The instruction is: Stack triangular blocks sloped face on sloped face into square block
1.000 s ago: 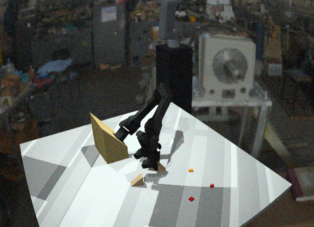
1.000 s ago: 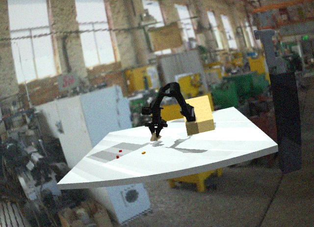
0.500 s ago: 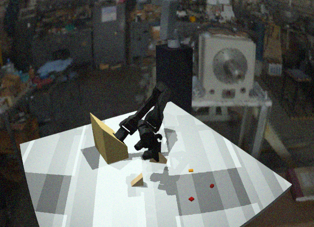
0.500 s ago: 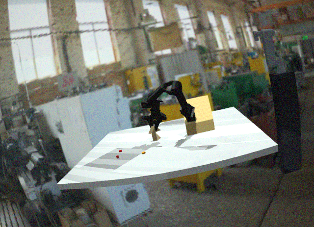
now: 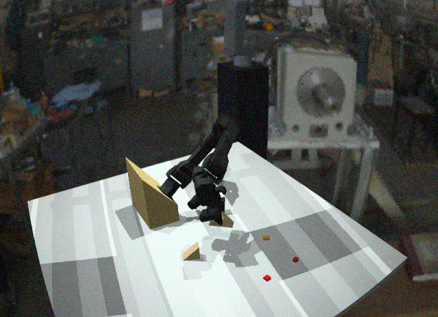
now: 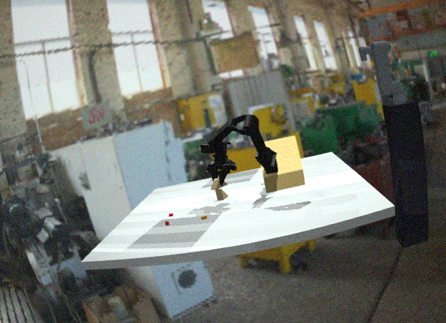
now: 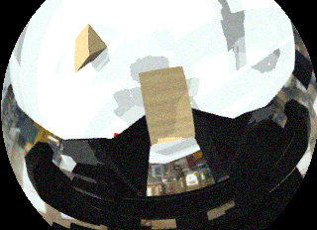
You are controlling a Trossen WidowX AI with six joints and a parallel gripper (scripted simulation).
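My gripper tip is 1 cm below the small tan triangular block. From my gripper tip the other things lie so: small orange piece 7 cm ahead, 16 cm to the left, 10 cm below.
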